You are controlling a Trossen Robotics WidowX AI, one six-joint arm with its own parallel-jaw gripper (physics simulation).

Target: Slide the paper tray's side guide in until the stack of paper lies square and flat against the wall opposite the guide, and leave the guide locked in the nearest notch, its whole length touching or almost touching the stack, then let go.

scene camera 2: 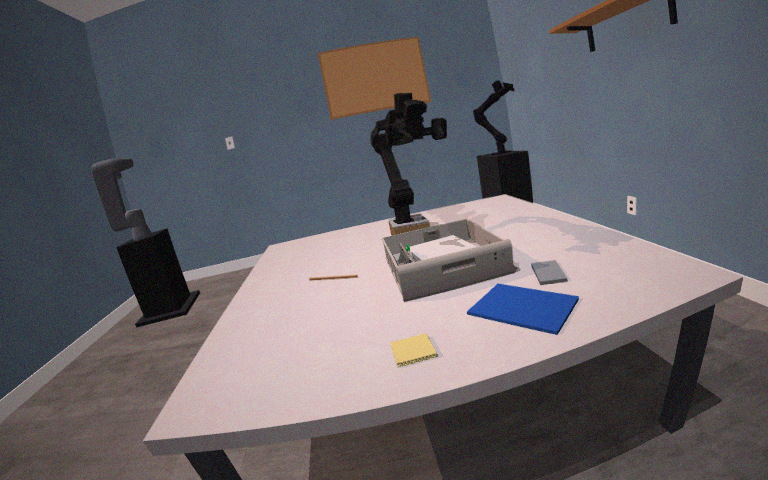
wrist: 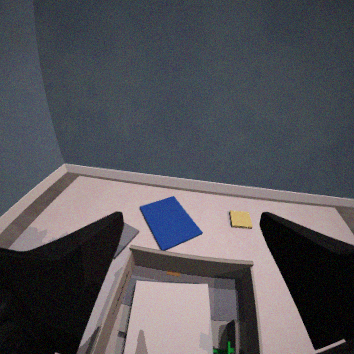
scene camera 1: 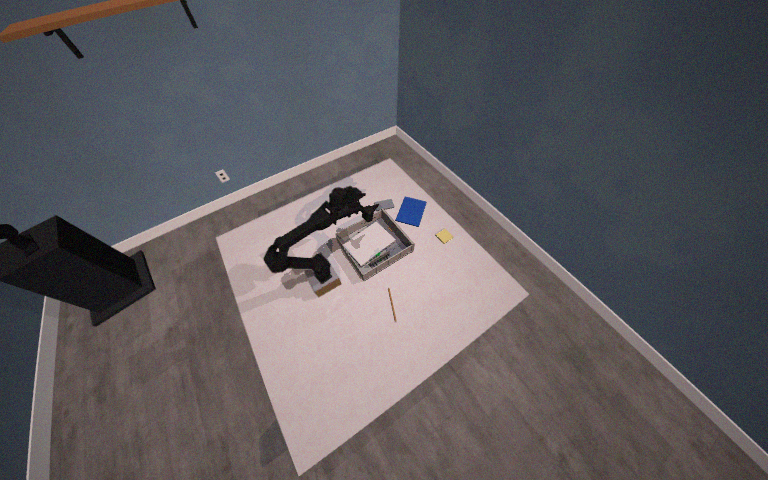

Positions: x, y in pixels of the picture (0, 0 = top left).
Labels:
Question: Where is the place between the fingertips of my gripper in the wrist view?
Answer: At 192, 219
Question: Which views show the white paper stack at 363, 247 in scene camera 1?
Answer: Scene camera 2, the wrist view and scene camera 1: all of them.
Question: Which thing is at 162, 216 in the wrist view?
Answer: A blue book.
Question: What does the yellow sticky pad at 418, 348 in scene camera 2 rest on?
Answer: The table.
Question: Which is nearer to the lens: the white paper stack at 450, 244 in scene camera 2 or the yellow sticky pad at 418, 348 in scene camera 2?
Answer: The yellow sticky pad.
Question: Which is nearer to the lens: the white paper stack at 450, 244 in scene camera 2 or the blue book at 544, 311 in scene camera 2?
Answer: The blue book.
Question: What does my gripper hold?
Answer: Nothing.

